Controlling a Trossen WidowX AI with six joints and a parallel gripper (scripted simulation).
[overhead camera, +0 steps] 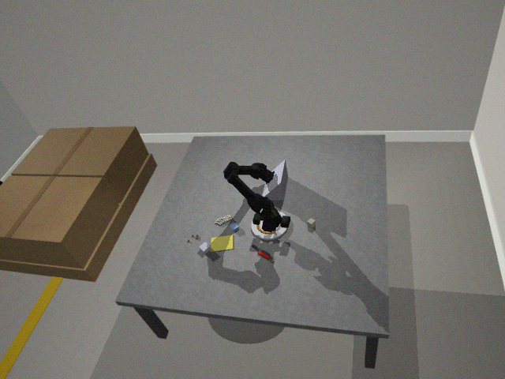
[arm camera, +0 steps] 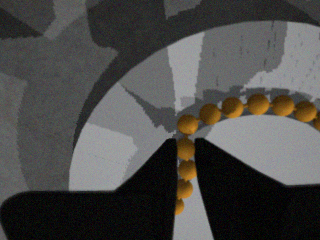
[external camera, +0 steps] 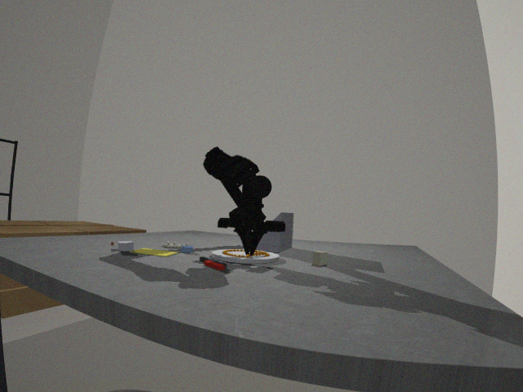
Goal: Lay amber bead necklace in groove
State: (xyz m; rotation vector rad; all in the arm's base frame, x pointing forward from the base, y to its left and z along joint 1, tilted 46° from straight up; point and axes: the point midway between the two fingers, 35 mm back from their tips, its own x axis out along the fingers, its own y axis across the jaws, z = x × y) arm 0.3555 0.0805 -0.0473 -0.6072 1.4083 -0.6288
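Right now my gripper tip is 5 cm past the round bead board, 3 cm to the left of it and 1 cm above it. Round my gripper tip: blue cube 22 cm to the right, 1 cm below; then cream cube 19 cm to the left, 7 cm behind; then red-handled tool 14 cm ahead, 3 cm to the right, 1 cm below.
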